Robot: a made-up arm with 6 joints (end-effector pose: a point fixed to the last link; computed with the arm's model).
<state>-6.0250 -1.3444 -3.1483 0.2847 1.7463 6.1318</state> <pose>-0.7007 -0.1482 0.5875 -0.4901 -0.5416 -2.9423</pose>
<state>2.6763 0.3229 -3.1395 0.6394 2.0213 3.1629</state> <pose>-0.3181 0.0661 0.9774 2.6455 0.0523 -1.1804</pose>
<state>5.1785 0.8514 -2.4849 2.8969 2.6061 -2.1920</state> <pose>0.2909 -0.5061 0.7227 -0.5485 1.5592 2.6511</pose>
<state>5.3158 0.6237 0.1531 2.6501 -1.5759 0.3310</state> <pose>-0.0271 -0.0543 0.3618 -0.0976 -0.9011 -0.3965</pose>
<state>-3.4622 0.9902 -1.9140 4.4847 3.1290 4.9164</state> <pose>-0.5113 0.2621 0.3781 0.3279 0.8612 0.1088</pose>
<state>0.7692 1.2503 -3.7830 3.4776 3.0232 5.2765</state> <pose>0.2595 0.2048 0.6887 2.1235 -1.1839 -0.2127</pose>
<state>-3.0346 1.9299 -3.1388 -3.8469 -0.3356 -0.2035</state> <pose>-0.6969 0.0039 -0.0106 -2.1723 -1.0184 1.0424</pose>
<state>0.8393 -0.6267 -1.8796 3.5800 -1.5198 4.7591</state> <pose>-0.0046 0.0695 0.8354 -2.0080 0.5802 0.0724</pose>
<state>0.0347 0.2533 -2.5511 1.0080 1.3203 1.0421</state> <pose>0.4715 0.0904 0.9670 -1.6878 0.6301 -0.2590</pose>
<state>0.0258 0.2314 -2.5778 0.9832 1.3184 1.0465</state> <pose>0.4498 0.0843 0.9848 -1.6819 0.6190 -0.3221</pose>
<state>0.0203 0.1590 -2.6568 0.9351 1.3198 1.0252</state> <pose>0.3729 0.0780 1.0354 -1.6640 0.5216 -0.5007</pose>
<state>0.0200 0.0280 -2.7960 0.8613 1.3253 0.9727</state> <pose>0.2195 0.0712 1.1006 -1.6011 0.3297 -0.8096</pose>
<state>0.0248 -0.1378 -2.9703 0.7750 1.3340 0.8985</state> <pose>0.0107 0.0626 1.1311 -1.4595 0.0936 -1.1845</pose>
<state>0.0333 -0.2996 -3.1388 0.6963 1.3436 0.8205</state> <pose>-0.1925 0.0515 1.1030 -1.2541 -0.1189 -1.5268</pose>
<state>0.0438 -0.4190 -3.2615 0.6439 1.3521 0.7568</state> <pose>-0.3320 0.0402 1.0474 -1.0621 -0.2636 -1.7582</pose>
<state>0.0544 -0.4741 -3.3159 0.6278 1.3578 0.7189</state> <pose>-0.3911 0.0327 1.0130 -0.9647 -0.3360 -1.8544</pose>
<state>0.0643 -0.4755 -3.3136 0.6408 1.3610 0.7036</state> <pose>-0.3917 0.0300 1.0126 -0.9672 -0.3598 -1.8493</pose>
